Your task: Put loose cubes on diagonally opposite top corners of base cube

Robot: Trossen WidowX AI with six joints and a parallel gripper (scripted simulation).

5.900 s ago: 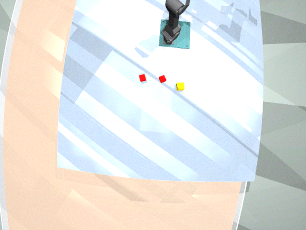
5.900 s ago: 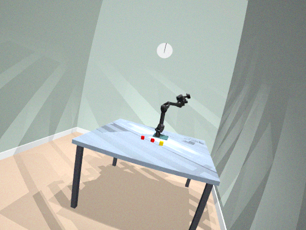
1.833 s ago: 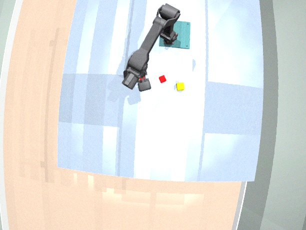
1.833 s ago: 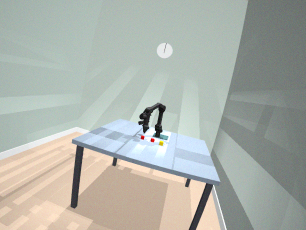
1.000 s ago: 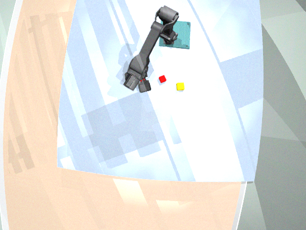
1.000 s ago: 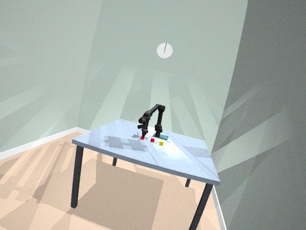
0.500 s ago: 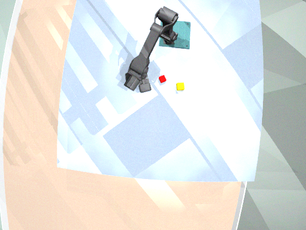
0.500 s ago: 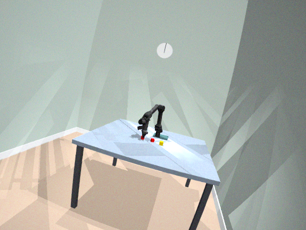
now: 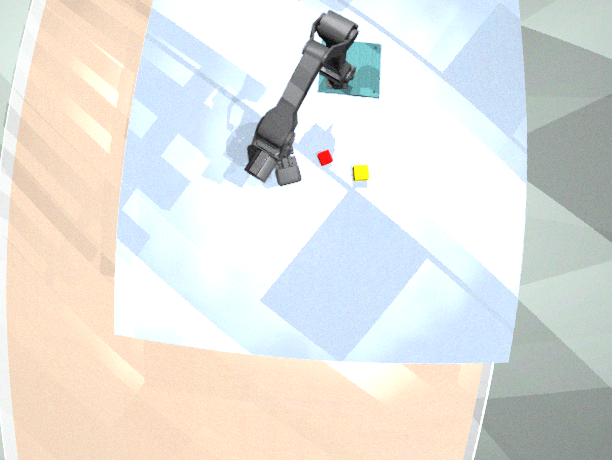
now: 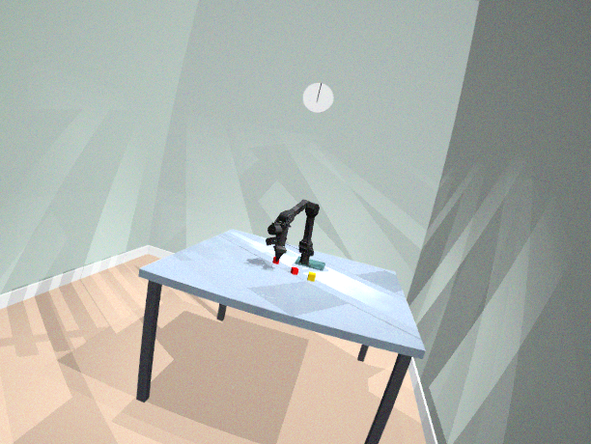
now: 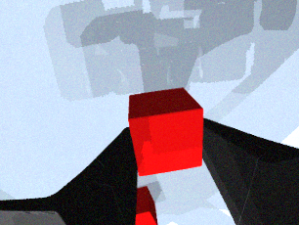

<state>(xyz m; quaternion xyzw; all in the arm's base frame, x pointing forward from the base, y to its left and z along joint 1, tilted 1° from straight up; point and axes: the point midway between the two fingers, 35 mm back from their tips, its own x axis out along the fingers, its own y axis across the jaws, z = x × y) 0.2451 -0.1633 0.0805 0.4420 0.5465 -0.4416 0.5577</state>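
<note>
Right now the yellow cube is 5 cm ahead of my gripper tip, 22 cm to the left of it and 3 cm below it.
</note>
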